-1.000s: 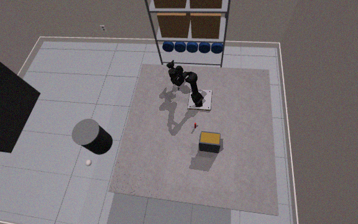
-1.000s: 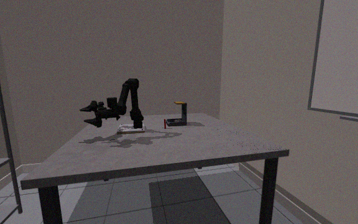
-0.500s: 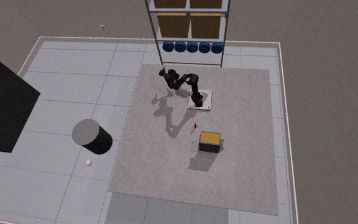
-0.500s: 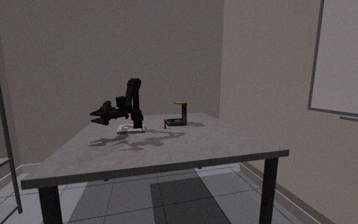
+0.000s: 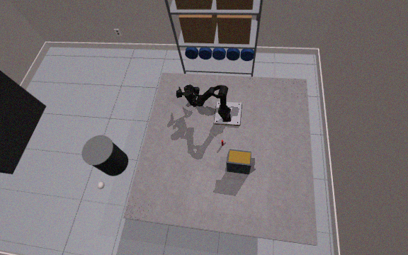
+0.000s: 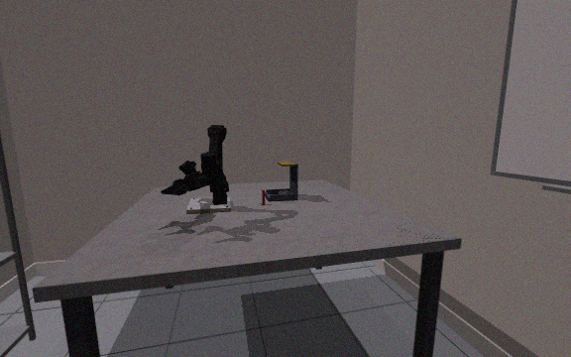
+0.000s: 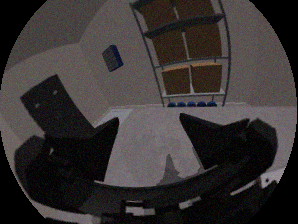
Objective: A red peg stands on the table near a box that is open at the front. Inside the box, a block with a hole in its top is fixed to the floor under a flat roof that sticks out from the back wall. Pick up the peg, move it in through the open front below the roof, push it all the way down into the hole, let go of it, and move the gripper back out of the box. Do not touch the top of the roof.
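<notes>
Now: the red peg 47 cm ahead of my gripper tip, 28 cm to the left of it and 13 cm below it. Round my gripper tip: dark back wall 69 cm ahead, 38 cm to the left, 6 cm below; then yellow roof 64 cm ahead, 39 cm to the left, 3 cm above.
</notes>
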